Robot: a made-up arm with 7 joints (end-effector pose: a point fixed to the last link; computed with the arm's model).
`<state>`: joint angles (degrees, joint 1 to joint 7).
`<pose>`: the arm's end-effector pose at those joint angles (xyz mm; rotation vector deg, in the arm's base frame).
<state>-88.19 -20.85 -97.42 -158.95 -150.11 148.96 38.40</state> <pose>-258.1 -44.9 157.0 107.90 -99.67 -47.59</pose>
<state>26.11 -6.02 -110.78 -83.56 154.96 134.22 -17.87</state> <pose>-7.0 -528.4 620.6 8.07 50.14 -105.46</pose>
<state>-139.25 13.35 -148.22 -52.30 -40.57 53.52 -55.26</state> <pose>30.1 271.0 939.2 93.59 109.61 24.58</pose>
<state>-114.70 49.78 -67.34 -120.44 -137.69 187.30 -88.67</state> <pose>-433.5 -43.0 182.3 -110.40 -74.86 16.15</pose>
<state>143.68 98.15 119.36 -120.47 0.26 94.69 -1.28</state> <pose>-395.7 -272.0 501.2 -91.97 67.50 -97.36</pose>
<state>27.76 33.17 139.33 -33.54 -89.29 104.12 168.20</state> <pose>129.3 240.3 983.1 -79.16 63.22 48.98</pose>
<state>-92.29 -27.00 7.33 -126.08 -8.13 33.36 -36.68</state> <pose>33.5 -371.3 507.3 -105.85 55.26 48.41</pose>
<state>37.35 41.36 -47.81 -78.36 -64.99 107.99 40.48</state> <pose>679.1 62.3 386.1 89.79 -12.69 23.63</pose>
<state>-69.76 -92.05 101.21 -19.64 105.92 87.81 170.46</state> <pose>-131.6 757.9 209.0 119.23 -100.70 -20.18</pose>
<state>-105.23 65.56 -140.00 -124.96 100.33 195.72 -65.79</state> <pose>-205.8 97.6 651.6 -48.57 -49.50 -74.95</pose>
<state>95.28 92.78 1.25 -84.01 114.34 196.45 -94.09</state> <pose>16.4 364.1 -196.3 134.48 102.42 14.37</pose>
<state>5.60 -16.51 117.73 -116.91 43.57 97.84 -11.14</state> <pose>-318.9 442.7 344.0 88.73 142.03 -52.59</pose>
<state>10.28 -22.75 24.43 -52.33 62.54 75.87 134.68</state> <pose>44.3 185.6 985.6 -116.26 63.95 47.77</pose>
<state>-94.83 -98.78 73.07 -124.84 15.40 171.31 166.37</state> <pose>481.4 152.8 399.0 -27.75 85.62 -108.58</pose>
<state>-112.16 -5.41 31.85 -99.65 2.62 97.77 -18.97</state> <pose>103.2 -512.0 607.2 152.61 -91.12 2.44</pose>
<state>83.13 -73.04 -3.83 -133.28 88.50 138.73 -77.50</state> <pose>92.1 83.8 707.3 -28.12 -63.39 -53.26</pose>
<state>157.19 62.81 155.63 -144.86 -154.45 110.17 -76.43</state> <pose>144.0 -224.9 556.7 43.84 32.79 -95.19</pose>
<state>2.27 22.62 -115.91 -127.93 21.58 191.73 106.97</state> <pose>-130.5 -413.9 500.5 -57.92 -119.93 102.46</pose>
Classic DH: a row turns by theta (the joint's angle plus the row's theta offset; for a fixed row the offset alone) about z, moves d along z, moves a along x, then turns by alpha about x. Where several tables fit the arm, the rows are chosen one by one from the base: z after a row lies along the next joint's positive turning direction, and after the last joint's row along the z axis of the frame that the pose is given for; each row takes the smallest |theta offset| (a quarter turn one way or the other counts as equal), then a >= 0, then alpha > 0; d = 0 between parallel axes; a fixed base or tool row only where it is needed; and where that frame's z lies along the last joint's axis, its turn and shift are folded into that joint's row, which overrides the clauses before.
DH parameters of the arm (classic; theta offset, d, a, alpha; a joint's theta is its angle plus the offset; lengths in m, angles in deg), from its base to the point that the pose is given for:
joint 1: 0 0.2661 0 -90
joint 2: 0 0 0 90
joint 3: 0 0.2829 0.0655 90
joint 4: 0 0 -0.0871 -90
joint 5: 0 0.4053 0 90
joint 6: 0 0 0.0681 90
joint 7: 0 0 0 0

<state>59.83 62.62 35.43 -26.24 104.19 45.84 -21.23</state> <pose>233.3 681.0 498.7 6.10 -67.23 62.84</pose>
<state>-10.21 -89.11 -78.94 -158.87 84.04 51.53 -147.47</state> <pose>62.6 -310.2 364.7 39.35 -52.48 -160.65</pose>
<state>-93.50 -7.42 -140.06 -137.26 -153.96 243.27 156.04</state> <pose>-214.2 274.9 303.0 65.30 153.18 -53.89</pose>
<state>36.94 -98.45 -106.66 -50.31 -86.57 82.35 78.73</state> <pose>-287.6 -661.4 55.7 -13.84 172.65 39.57</pose>
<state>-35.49 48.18 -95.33 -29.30 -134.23 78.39 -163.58</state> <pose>312.0 -480.8 782.7 -20.14 61.29 106.19</pose>
